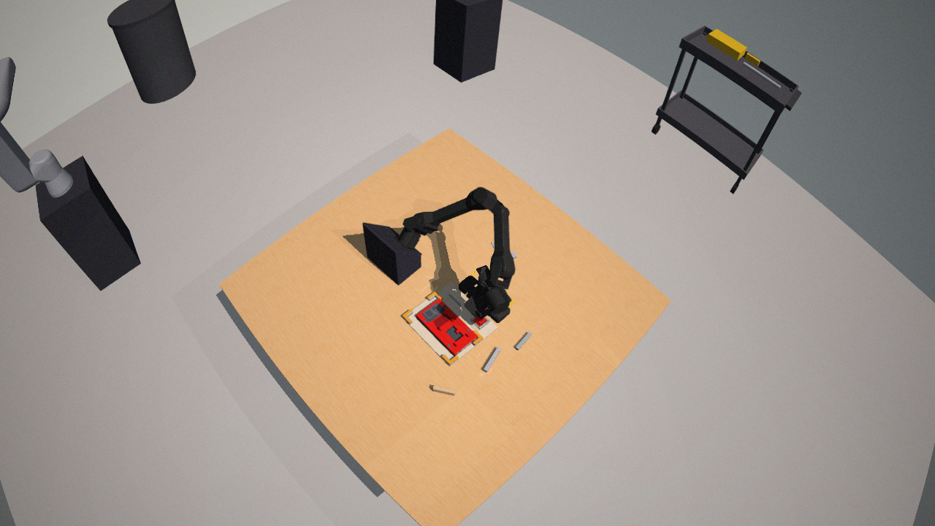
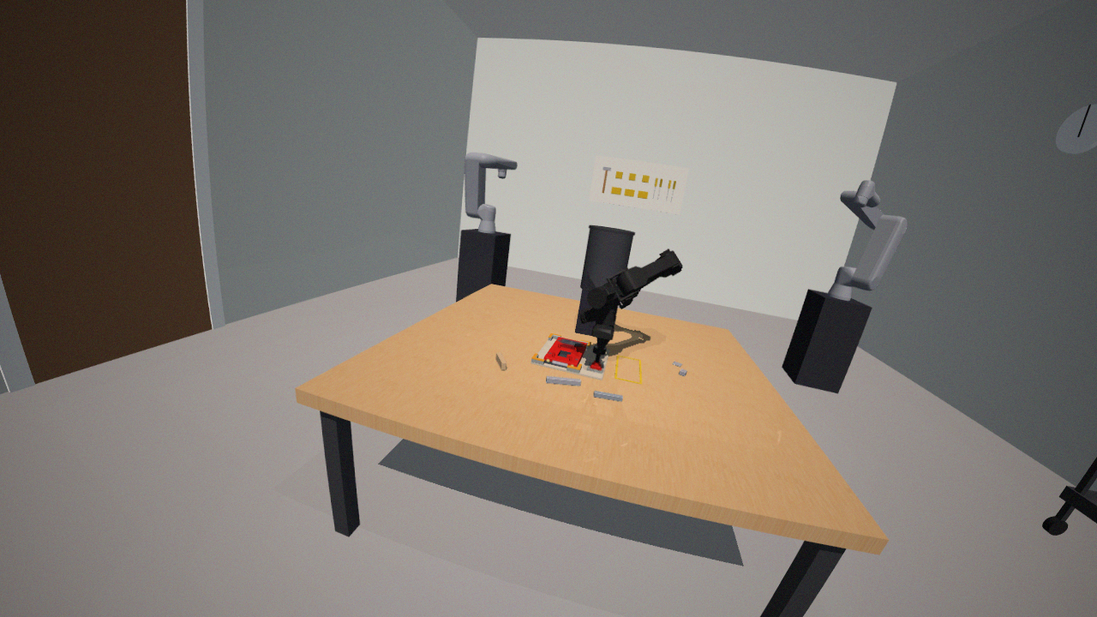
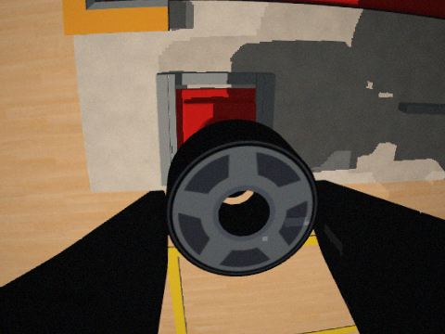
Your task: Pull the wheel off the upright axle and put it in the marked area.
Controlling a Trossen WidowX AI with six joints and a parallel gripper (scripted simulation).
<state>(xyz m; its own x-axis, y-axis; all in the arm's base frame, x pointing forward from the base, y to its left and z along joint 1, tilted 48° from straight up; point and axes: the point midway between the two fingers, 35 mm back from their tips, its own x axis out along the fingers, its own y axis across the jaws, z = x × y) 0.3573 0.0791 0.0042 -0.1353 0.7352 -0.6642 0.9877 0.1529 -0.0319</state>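
Now: gripper tip 4 cm above the upright axle. The rest, counted from my gripper tip: tan piece 13 cm ahead, 27 cm to the right, 6 cm below; wheel right at my gripper tip.
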